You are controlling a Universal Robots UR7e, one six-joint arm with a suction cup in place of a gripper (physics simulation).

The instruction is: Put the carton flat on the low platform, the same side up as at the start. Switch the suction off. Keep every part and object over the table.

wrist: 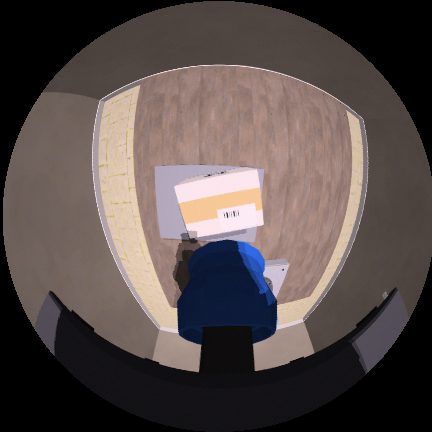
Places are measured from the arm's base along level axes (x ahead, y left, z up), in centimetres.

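Pixels of known places: hand at its tool point: (226,271).
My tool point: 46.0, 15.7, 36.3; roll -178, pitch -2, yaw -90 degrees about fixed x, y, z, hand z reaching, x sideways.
For each thing: its middle in the pictures, then the offset to it from my tool point, as dx, dy, dz. Level surfaces: height alone.
- carton at the middle of its body: (220,197) -4.3, -0.1, -29.6
- low grey platform at the middle of its body: (206,203) -8.2, +3.9, -38.3
- wooden table top at its surface level: dz -40.7
The carton (220,200), white with an orange band and a barcode label on its top, rests on the low grey platform (167,202) in the middle of the wrist view. It looks flat, its barcode face up, and is turned a little relative to the platform. Its right side reaches about the platform's right edge. My blue suction cup (226,247) is high above, apart from the carton, and holds nothing. The cup's contact face does not show.
A light grey base plate (278,275) with part of the arm shows behind the cup at the lower right. The wooden table top (240,115) has yellow tiled strips (116,165) (356,165) beyond its sides. A dark shadow lies left of the cup.
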